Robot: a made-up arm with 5 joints.
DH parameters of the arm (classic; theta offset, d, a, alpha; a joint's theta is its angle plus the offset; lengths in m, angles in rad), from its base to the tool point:
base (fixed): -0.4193 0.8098 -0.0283 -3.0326
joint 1: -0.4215 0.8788 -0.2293 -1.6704
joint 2: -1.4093 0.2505 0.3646 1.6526
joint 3: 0 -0.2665 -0.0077 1.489
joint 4: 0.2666 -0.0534 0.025 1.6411
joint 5: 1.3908 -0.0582 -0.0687 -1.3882
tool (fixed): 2.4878 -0.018 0 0
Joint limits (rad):
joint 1: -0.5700..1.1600
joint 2: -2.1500..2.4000
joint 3: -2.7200..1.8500
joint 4: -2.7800..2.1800
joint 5: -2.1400..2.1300
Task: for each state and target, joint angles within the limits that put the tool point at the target. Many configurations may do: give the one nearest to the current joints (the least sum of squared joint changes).
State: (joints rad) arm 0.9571 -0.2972 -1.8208 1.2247 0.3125
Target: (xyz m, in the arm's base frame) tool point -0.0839 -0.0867 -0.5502
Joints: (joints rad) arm 0.5125 -0.1330 -2.4789 1.1386 0.1938
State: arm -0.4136 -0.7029 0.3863 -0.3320 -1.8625
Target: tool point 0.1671 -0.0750 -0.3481
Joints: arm -0.5501 -0.1317 1.1652 0.1436 -1.8627
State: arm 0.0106 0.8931 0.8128 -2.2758 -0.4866
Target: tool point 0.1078 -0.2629 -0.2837
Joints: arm 0.0264 0.0135 1.2879 -2.2075 -0.6149
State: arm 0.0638 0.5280 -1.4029 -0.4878 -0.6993
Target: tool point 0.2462 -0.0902 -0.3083
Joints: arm -0.0407 0.4394 -2.0462 -0.7476 -0.5040
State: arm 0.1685 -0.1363 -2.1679 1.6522 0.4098
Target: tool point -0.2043 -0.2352 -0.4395
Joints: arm 0.9075 0.1453 -1.4999 1.8748 0.5261
